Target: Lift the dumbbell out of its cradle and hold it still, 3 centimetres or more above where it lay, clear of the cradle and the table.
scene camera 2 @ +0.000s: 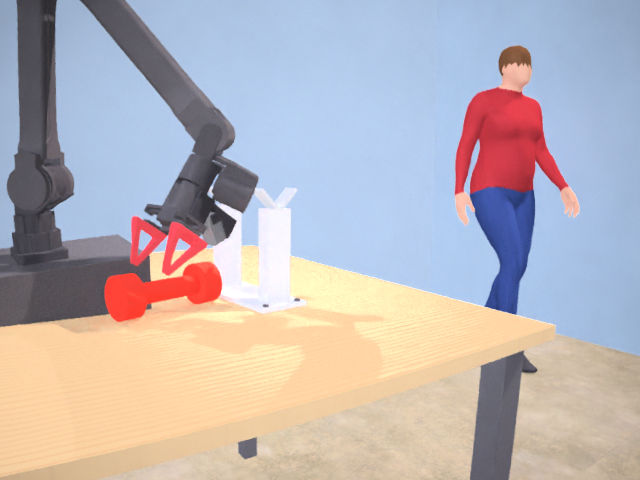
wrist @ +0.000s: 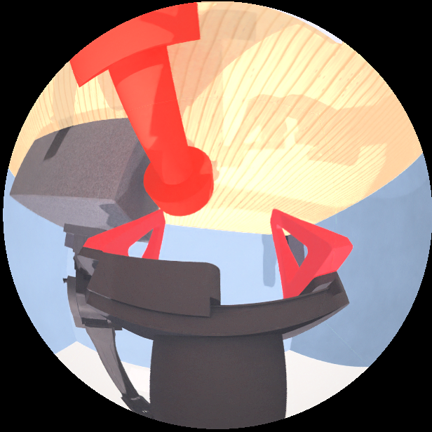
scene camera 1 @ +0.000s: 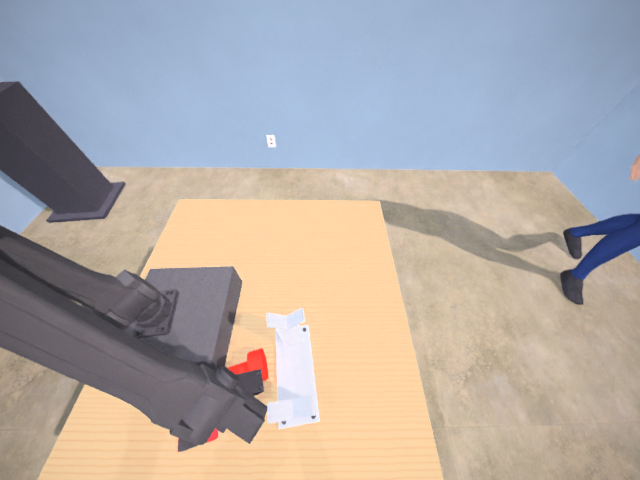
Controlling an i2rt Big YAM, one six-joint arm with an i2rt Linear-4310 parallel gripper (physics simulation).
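Frame: origin at the arm's base, x left, y up, z ahead, level; millimetres.
Where they show: gripper, fingertip midpoint: (scene camera 2: 148, 269); arm's base, link origin: (scene camera 2: 39, 256) (scene camera 1: 159, 313).
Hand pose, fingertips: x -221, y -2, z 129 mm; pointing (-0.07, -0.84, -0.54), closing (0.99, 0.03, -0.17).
Things, the pixels of their top centre, and the offset from my fingertips. Level surfaces: height alone.
- red dumbbell, top centre: (scene camera 2: 165, 268) (scene camera 1: 221, 374) dx +56, dy -13, dz +52 mm
- table, surface height: dy -89 mm
- white cradle, top centre: (scene camera 2: 249, 187) (scene camera 1: 287, 358) dx +52, dy +128, dz +226 mm
The red dumbbell (scene camera 1: 257, 364) (scene camera 2: 168, 289) (wrist: 150, 110) lies on its side on the table (scene camera 1: 279, 242) (scene camera 2: 439, 351), out of the cradle. The white cradle (scene camera 1: 295, 366) (scene camera 2: 274, 253) stands upright and empty beside it, with V-shaped tops on two posts. My gripper (scene camera 2: 151, 268) (wrist: 217, 215) is open, its red fingers pointing down a little above the dumbbell's bar in scene camera 2. Nothing is between the fingers. In the wrist view the dumbbell runs from the upper left towards the left fingertip. In scene camera 1 the arm hides much of the dumbbell and the fingers.
The dark base block (scene camera 1: 196, 310) (scene camera 2: 77, 294) (wrist: 75, 165) of the arm stands close behind the dumbbell, on the side away from the cradle. A person (scene camera 1: 604, 242) (scene camera 2: 506, 139) is on the floor beyond the table. A dark column (scene camera 1: 51, 149) stands at the left near the wall.
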